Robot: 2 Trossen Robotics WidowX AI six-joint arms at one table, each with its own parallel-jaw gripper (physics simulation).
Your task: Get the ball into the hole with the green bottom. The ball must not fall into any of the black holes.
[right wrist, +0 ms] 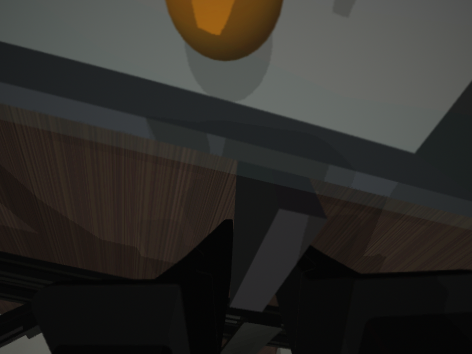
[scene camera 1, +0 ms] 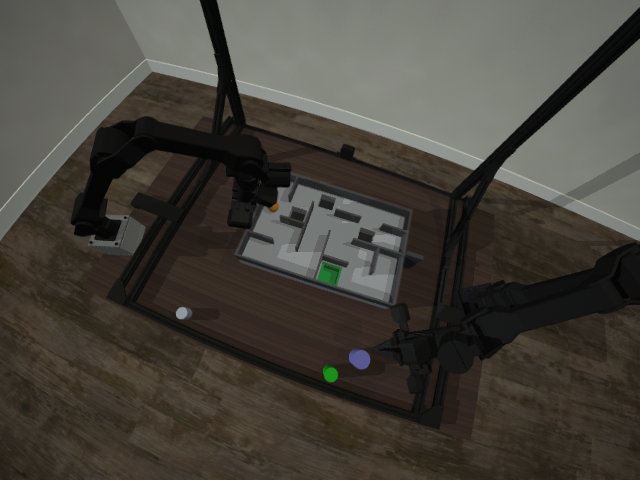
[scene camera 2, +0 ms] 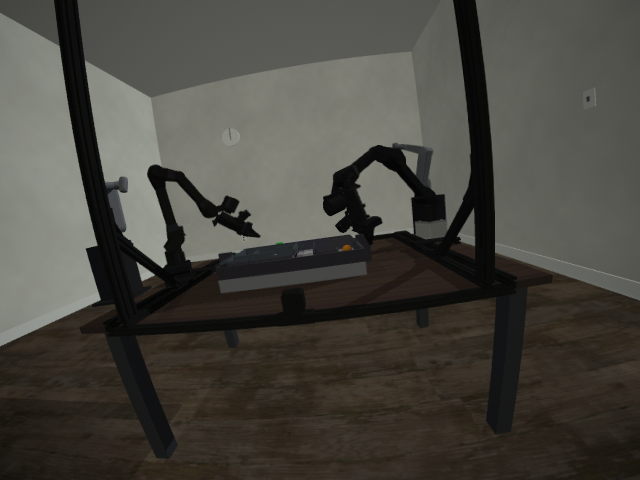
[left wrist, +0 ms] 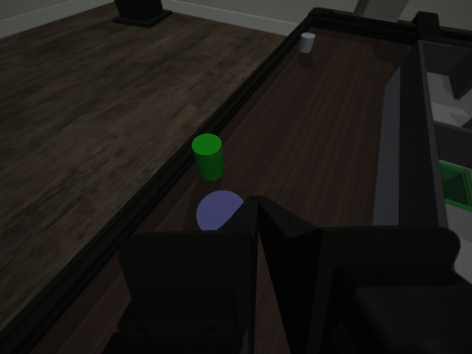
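Observation:
The orange ball (scene camera 1: 273, 207) (scene camera 2: 346, 248) (right wrist: 225, 22) lies on the floor of the grey maze board (scene camera 1: 289, 272) (scene camera 2: 289, 266), near the board's left end in scene camera 1. The green-bottomed hole (scene camera 1: 329, 274) (left wrist: 456, 185) is by the board's lower long wall. Black holes (scene camera 1: 297, 214) (scene camera 1: 326, 201) (scene camera 1: 366, 235) lie among the inner walls. My right gripper (scene camera 1: 264, 198) (scene camera 2: 370, 240) (right wrist: 247, 226) is shut on the board's handle (right wrist: 272, 250), just outside the wall beside the ball. My left gripper (scene camera 1: 375, 349) (scene camera 2: 258, 235) (left wrist: 255, 202) is shut and empty, away from the board.
A purple cylinder (scene camera 1: 359, 359) (left wrist: 217, 210) stands close to the left gripper's tips, with a green cylinder (scene camera 1: 330, 374) (left wrist: 210, 162) beside it. A white cylinder (scene camera 1: 183, 313) (left wrist: 306, 43) stands farther along the table edge. A second handle (scene camera 1: 413, 258) sticks out at the board's opposite end.

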